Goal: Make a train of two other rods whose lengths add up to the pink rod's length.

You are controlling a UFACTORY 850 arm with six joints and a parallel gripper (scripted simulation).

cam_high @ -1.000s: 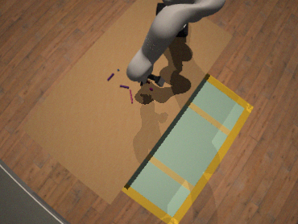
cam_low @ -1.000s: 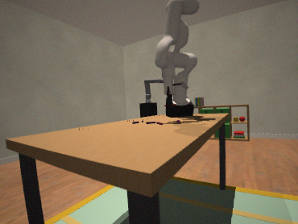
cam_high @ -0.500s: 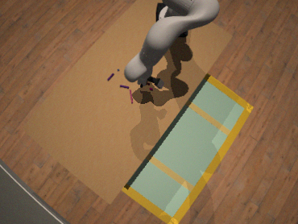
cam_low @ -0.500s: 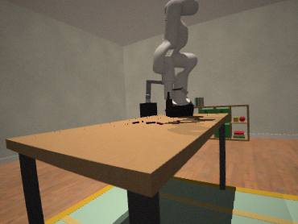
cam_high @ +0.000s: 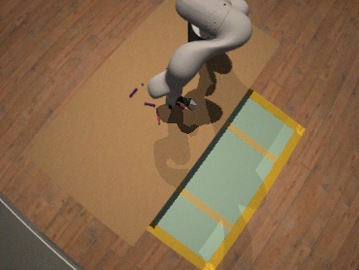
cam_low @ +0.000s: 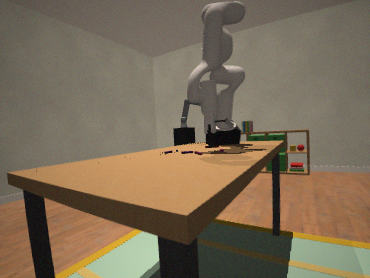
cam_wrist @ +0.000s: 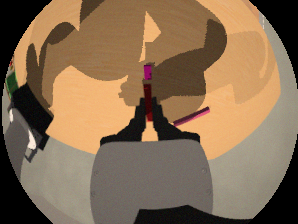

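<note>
My hand is 4 cm to the right of the magenta rod, 4 cm above it and 2 cm past it. The rest, counted from my hand: red rod 2 cm below; then tiny blue rod 20 cm to the right, 5 cm ahead, 4 cm below; then pink rod 11 cm ahead, 4 cm below.
</note>
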